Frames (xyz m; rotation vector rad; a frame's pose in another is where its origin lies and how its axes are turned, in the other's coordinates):
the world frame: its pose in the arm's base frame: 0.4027 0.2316 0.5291 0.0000 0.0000 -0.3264
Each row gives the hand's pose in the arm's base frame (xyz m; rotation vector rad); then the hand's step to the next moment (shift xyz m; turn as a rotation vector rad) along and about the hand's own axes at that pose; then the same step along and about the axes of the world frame.
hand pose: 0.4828 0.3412 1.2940 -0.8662 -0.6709 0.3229
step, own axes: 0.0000 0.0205 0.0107 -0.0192 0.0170 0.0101
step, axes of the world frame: -0.0127 0.0158 -0.0112 -0.0220 -0.0005 -0.0166
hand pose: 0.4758 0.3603 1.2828 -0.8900 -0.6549 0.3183
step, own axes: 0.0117 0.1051 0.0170 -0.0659 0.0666 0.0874
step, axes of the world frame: -0.0267 0.0749 -0.0717 -0.1198 0.0225 -0.0395
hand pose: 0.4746 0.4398 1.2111 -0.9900 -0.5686 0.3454
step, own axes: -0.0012 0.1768 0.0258 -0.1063 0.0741 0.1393
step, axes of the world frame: -0.0532 0.0956 -0.1412 -0.1858 0.0196 -0.0358
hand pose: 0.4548 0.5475 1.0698 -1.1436 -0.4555 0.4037
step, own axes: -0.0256 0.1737 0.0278 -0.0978 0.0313 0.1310
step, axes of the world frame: -0.0694 0.0512 -0.1554 -0.1662 0.0078 0.0023
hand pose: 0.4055 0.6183 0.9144 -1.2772 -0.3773 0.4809
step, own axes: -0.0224 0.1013 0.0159 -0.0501 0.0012 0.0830
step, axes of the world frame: -0.0457 0.0084 -0.0941 -0.0943 0.0112 0.0195
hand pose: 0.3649 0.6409 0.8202 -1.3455 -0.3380 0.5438
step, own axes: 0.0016 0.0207 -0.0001 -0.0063 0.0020 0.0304
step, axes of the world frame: -0.0032 0.0025 -0.0203 -0.0275 0.0137 0.0047
